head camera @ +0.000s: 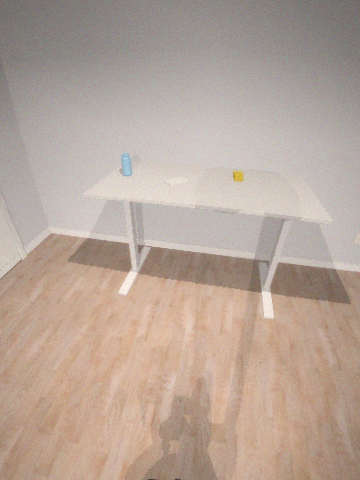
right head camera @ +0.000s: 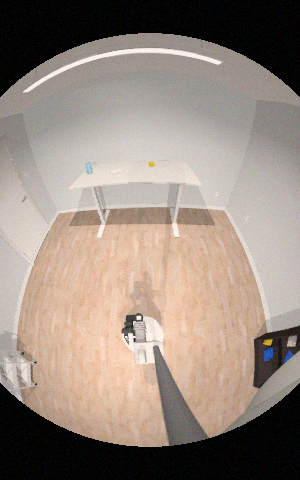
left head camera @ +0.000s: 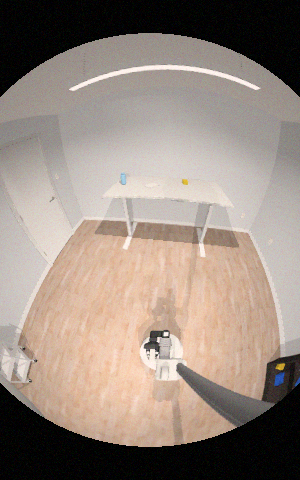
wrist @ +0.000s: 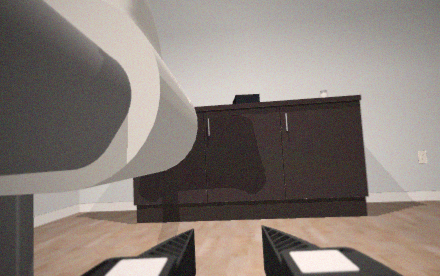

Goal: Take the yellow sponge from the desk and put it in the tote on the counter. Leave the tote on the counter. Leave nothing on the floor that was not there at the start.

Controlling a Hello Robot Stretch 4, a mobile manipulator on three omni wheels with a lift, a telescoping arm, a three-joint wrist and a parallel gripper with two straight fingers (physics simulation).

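Frame: origin at the robot's base, x right, y ahead, z up, level; metres.
Seen in the pictures: gripper, between the fingertips: (right head camera: 130,344) (left head camera: 151,359) (wrist: 228,248).
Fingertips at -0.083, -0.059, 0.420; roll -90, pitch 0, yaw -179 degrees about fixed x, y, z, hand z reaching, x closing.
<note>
Pixels of each thing's middle, then the offset from my fingertips to it, as dx, dy, dz. Level surfaces: height alone.
- yellow sponge, middle of its body: (head camera: 238,176) (right head camera: 151,163) (left head camera: 184,181) +0.335, +1.891, +0.525
- white desk, height of its surface: dz +0.502
- flat white object, middle of its body: (head camera: 176,181) -0.114, +1.745, +0.507
- dark shelf, height of its surface: dz -0.355
The yellow sponge (head camera: 238,176) (left head camera: 185,182) (right head camera: 151,164) lies on the right half of the white desk (head camera: 260,200) (left head camera: 215,194) (right head camera: 170,176), toward its back edge. The black tote (wrist: 247,99) stands on the dark brown counter (wrist: 320,150) in the wrist view, with part of it showing above the counter's edge. My gripper (wrist: 228,248) is open, with nothing between its two fingers. In the left and right head views it is folded in over the robot's base, far from the desk.
A blue bottle (head camera: 126,165) (left head camera: 123,179) (right head camera: 89,168) and a flat white object (head camera: 176,181) are on the desk. A white cart (left head camera: 19,361) (right head camera: 21,371) is at the lower left. A dark shelf (right head camera: 258,362) with coloured items is at the lower right. A small pale object (wrist: 323,93) stands on the counter.
</note>
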